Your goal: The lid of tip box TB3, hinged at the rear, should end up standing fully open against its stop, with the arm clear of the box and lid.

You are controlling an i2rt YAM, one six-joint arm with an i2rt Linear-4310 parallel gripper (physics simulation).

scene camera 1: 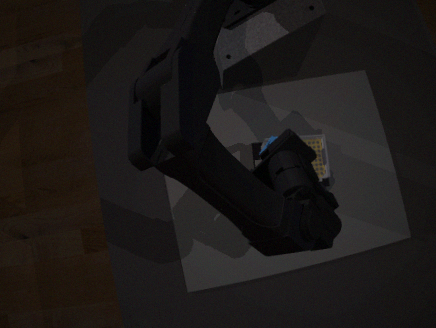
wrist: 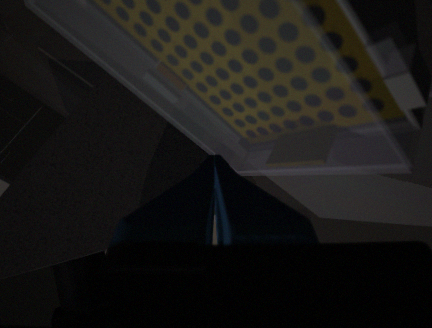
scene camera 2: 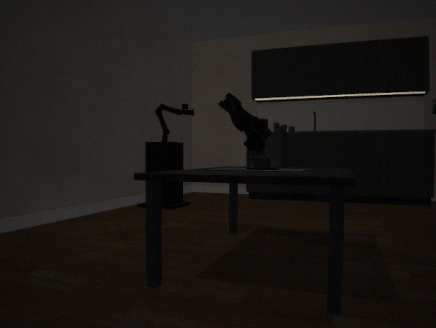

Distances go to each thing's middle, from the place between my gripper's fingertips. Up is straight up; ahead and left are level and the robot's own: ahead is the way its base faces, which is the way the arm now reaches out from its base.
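The grey mat (scene camera 1: pixel 213 251) lies 8 cm below my hand, 6 cm ahead of it and 3 cm to the left of it. As for the clear lid (scene camera 1: pixel 317 142), my hand is 1 cm above it, while being 4 cm short of it and 4 cm to the right of it. Going by their middles, the clear lid is the nearest to my hand of the things named here.
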